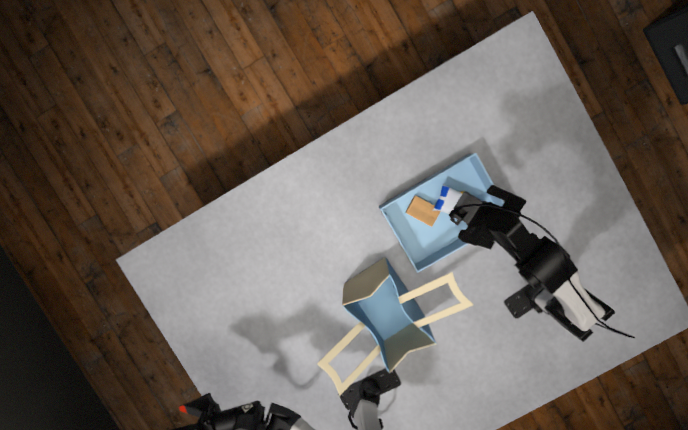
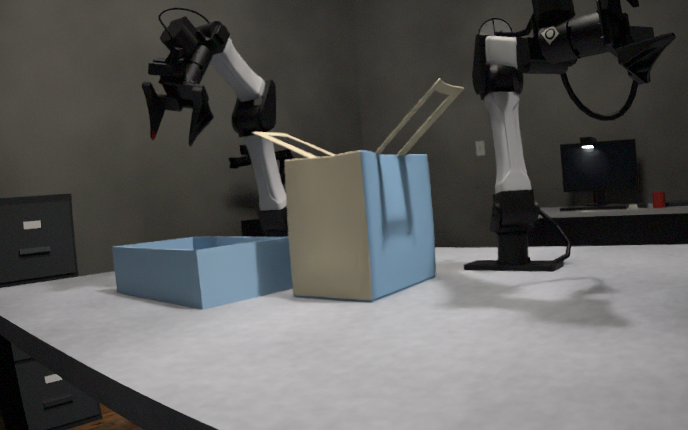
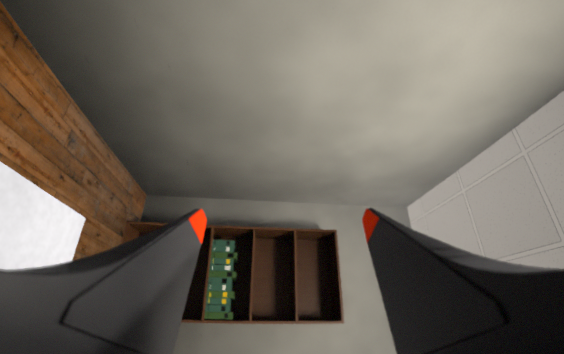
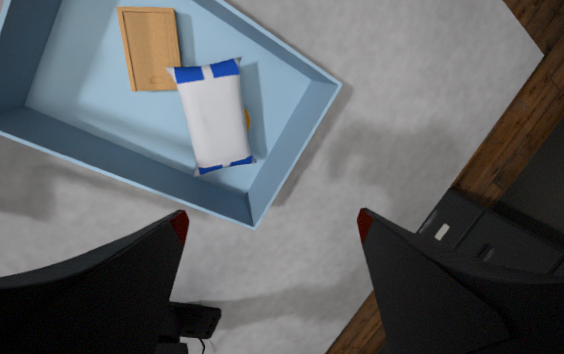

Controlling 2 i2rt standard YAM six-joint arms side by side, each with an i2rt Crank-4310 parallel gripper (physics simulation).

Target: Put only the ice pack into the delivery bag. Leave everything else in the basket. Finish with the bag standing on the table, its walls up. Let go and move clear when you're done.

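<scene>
The ice pack (image 1: 450, 199) (image 4: 215, 120), white with blue ends, lies in the light-blue basket (image 1: 400, 237) (image 2: 157, 268) (image 4: 120, 161). A wooden box (image 1: 422, 210) (image 4: 150, 50) lies beside it, and the edge of an orange item (image 4: 247, 121) shows from under the pack. The delivery bag (image 1: 384, 310) (image 2: 329, 228) stands upright on the table, walls up and handles splayed outward. My right gripper (image 2: 172, 140) (image 4: 273, 213) is open and empty, pointing down high above the basket side. My left gripper (image 3: 283, 213) is open and empty, raised and far from the bag.
The basket stands close to the bag. One bag handle (image 1: 462, 299) leans toward the basket; the other (image 1: 329, 375) reaches toward the left arm's base (image 1: 371, 387). The right arm (image 1: 547, 268) extends over the table beside the basket. Filing cabinets (image 2: 38, 238) stand beyond the table.
</scene>
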